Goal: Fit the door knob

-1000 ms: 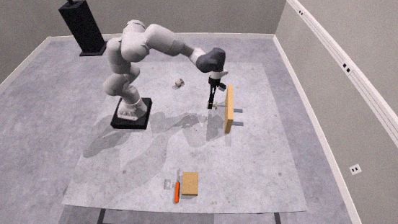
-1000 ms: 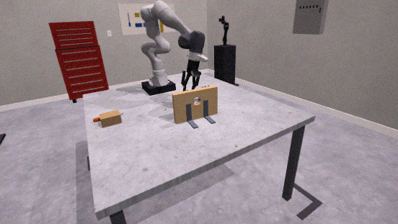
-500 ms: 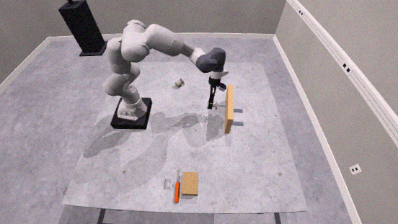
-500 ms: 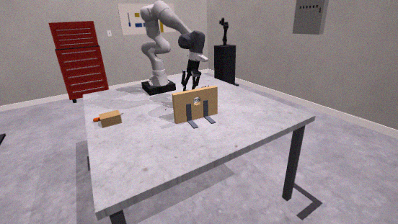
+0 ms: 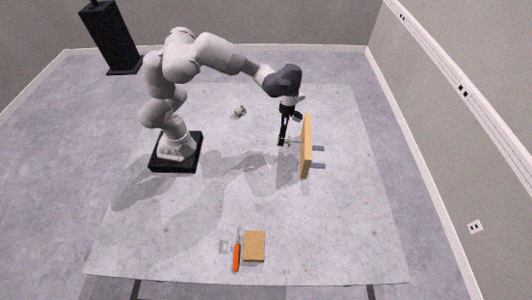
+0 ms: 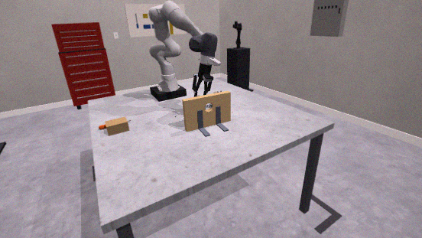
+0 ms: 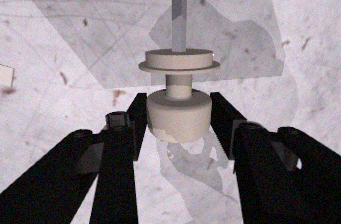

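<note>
The latch socket is 13 cm ahead of my hand, 2 cm to the right of it and 2 cm below it. From my hand the other things lie so: wooden block: 51 cm to the right, 14 cm behind, 12 cm below; upright wooden panel: 13 cm ahead, 4 cm below, 2 cm to the right; pale chip: 20 cm to the left, 15 cm below, 5 cm ahead.
</note>
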